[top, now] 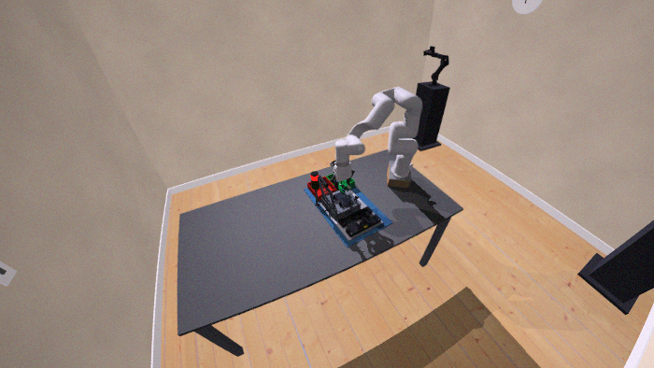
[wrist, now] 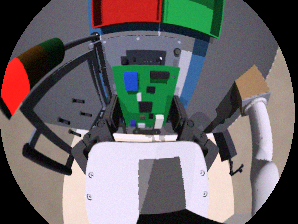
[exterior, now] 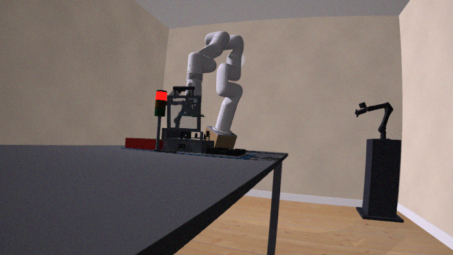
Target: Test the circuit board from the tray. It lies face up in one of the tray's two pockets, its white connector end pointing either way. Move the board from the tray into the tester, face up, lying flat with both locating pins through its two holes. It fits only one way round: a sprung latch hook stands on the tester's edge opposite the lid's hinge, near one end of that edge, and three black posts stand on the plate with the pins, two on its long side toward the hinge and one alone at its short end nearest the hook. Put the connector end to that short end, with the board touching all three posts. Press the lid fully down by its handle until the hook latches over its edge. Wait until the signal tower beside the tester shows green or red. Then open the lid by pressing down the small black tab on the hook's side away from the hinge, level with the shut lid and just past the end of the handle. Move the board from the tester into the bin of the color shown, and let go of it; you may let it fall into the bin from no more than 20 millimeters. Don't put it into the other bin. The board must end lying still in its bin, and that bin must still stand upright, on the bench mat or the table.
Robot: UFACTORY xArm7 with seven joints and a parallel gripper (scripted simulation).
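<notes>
Now: hand 19 cm to the left of the red bin, 17 cm above it and 6 cm short of it. From my hand the other things lie so: green circuit board: 1 cm below; then tester plate: 11 cm below, 1 cm to the left; then clear lid: 11 cm ahead, 2 cm to the left, 1 cm above.
</notes>
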